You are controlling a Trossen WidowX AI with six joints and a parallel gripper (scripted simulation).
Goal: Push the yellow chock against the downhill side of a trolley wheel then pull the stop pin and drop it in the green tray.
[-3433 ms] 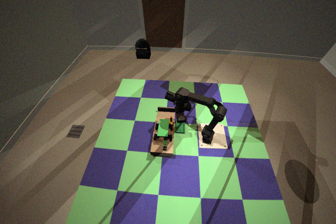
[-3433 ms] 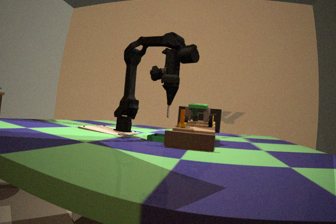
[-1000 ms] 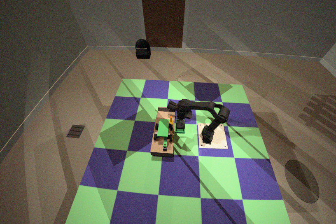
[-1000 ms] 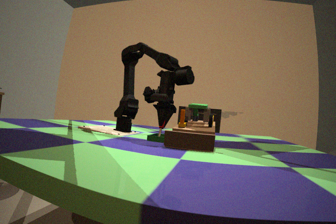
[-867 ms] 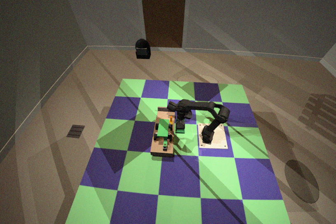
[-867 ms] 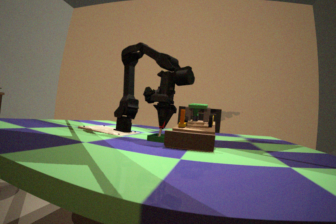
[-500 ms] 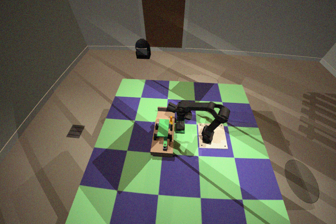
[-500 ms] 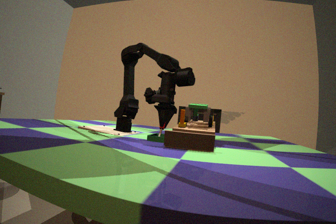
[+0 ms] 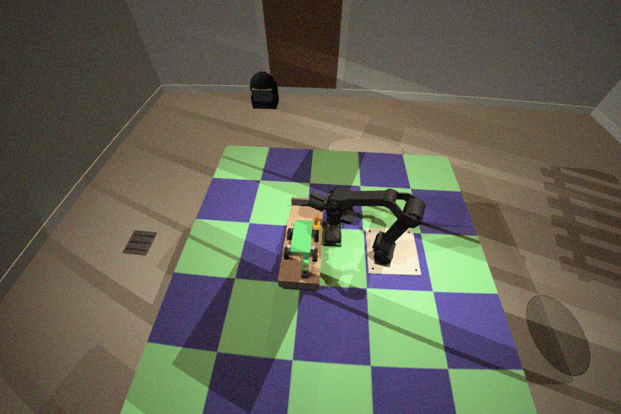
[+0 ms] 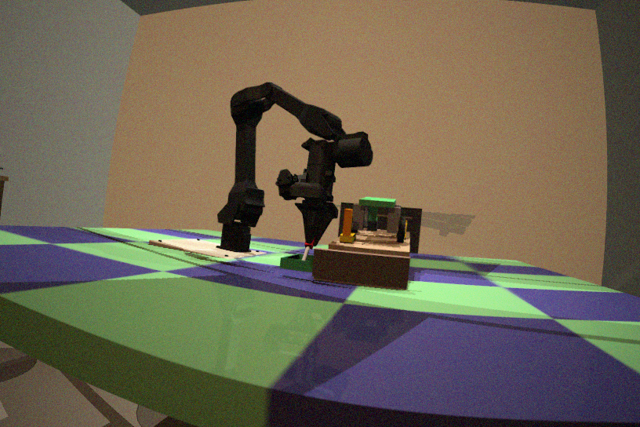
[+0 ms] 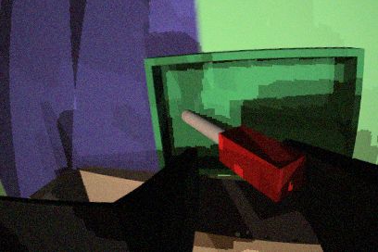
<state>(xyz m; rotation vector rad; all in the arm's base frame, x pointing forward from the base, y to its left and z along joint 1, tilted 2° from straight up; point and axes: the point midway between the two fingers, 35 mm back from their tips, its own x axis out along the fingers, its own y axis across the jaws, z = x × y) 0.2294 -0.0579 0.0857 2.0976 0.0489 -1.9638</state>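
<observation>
The green tray lies 1 cm behind my gripper tip, 1 cm to the left of it and 5 cm below it. Also, from my gripper tip: yellow chock: 6 cm ahead, 4 cm to the left, 3 cm above; red-headed stop pin: 1 cm to the right, 1 cm below; trolley: 9 cm ahead, 13 cm to the left, 6 cm above.
</observation>
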